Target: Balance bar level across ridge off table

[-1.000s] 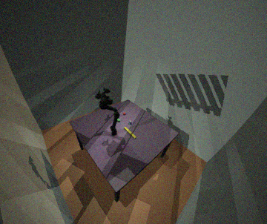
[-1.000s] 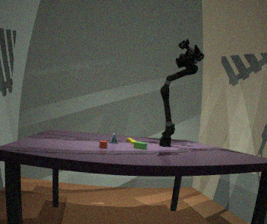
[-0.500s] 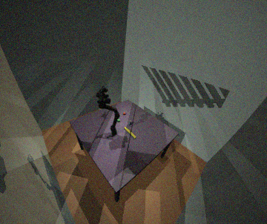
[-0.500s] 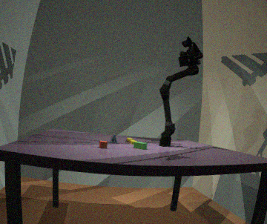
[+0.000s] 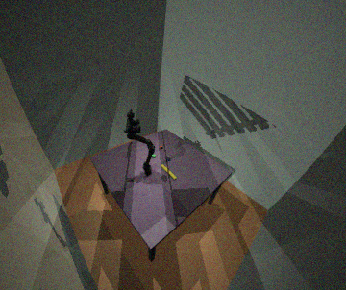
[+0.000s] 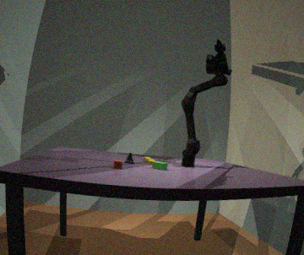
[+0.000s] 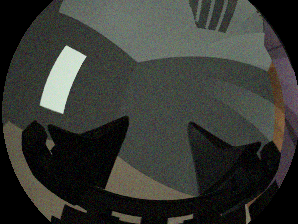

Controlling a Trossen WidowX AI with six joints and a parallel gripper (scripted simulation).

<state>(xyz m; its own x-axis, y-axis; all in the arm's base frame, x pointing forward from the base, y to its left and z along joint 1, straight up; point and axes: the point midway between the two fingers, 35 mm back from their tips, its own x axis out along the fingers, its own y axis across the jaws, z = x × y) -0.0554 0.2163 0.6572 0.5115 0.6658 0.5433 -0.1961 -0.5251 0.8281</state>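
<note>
Now: gripper tip 67 cm above the yellow bar, 37 cm to the left of it and 24 cm short of it. From my gripper tip the other things lie so: green block 66 cm below, 25 cm ahead, 4 cm to the right; red block 66 cm below, 46 cm ahead, 4 cm to the left.
</note>
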